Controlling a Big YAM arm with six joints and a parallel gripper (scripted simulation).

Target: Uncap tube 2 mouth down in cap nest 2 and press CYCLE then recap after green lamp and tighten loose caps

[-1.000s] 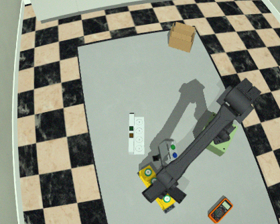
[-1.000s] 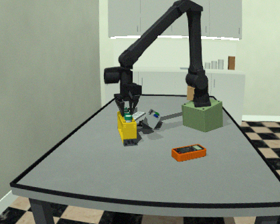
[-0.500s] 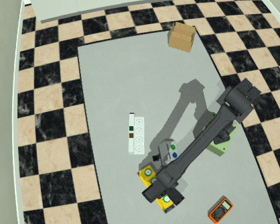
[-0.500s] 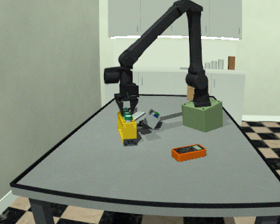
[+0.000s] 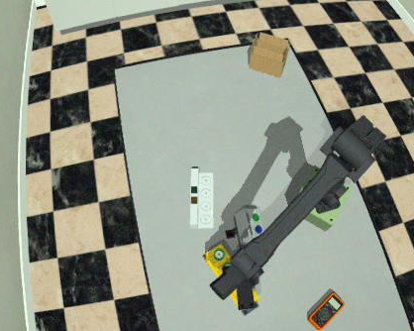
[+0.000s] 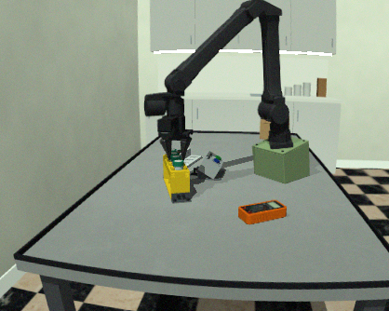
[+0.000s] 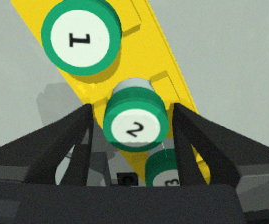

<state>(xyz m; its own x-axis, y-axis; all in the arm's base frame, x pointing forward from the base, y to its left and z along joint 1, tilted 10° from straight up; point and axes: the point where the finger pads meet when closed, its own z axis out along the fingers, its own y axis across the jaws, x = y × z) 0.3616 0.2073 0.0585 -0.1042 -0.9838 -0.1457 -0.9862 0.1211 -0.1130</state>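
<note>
Right now the cap is right at my hand. The rest, counted from my hand: grey key housing: 190 mm to the right, 100 mm behind, 60 mm below; then green READY key: 210 mm to the right, 120 mm behind, 50 mm below; then blue cycle key: 170 mm to the right, 120 mm behind, 50 mm below.
</note>
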